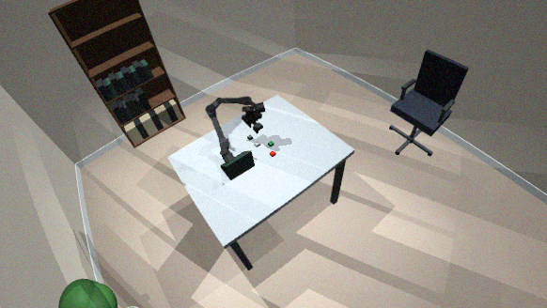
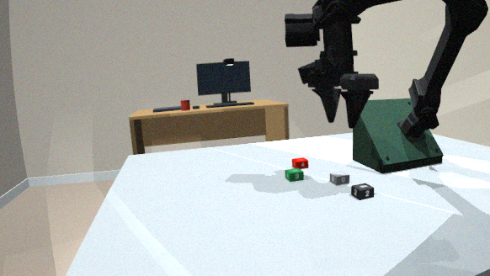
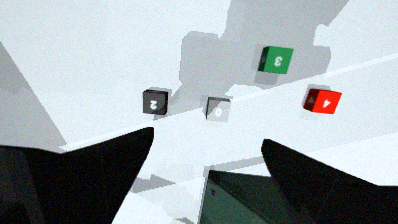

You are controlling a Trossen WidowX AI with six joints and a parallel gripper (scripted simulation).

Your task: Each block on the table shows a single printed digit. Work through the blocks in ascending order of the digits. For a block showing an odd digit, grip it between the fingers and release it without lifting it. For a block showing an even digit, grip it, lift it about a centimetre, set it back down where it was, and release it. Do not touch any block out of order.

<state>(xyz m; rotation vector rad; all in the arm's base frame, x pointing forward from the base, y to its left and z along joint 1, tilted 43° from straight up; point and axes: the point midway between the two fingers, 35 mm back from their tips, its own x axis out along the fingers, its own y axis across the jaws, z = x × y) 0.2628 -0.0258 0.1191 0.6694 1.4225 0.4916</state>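
The grey block marked 0 is 120 mm below my gripper tip, 20 mm to the right of it and 10 mm behind it. The rest, counted from my gripper tip: black block marked 2: 120 mm below, 70 mm to the left; red block marked 4: 180 mm to the right, 120 mm below; green block marked 3: 120 mm below, 100 mm to the right, 60 mm ahead.
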